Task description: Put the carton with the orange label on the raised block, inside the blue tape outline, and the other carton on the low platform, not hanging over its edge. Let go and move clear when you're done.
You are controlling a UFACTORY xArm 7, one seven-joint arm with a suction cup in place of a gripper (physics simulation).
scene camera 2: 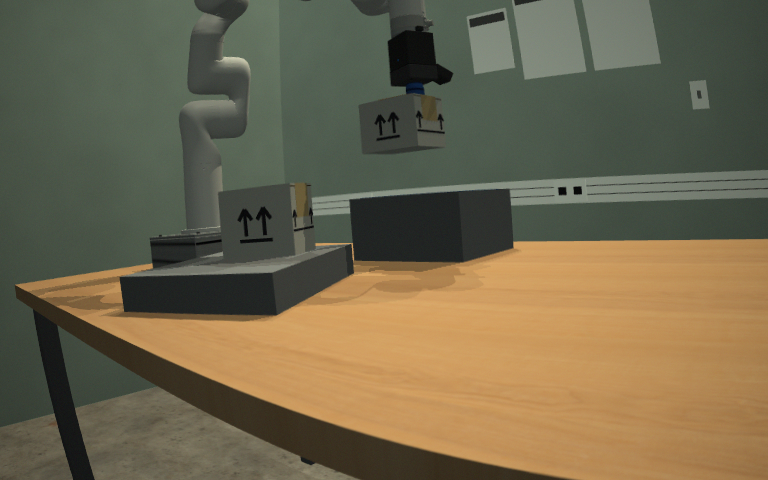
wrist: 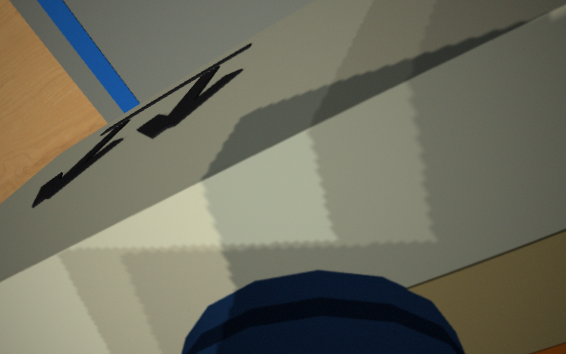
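My suction cup (scene camera 2: 415, 88) (wrist: 322, 320) is shut on the top of a grey carton (scene camera 2: 407, 121) (wrist: 280, 200). An orange patch shows on this carton at the lower right corner of the wrist view. The carton hangs level, arrows up, well above the dark raised block (scene camera 2: 407, 229) (wrist: 200, 30). Part of the blue tape outline (wrist: 90, 55) shows on the block's top beyond the carton; the carton hides the rest in the wrist view. The other carton (scene camera 2: 257, 226) stands upright on the low platform (scene camera 2: 198, 293), apart from the cup. Its far side is hidden.
The wooden table (scene camera 2: 509, 339) (wrist: 40, 90) carries the platform and the block, which stands behind and to the right of the platform in the scene view. The arm's base (scene camera 2: 172, 251) is behind the platform at the left. A wall with a cable rail (scene camera 2: 651, 186) is behind.
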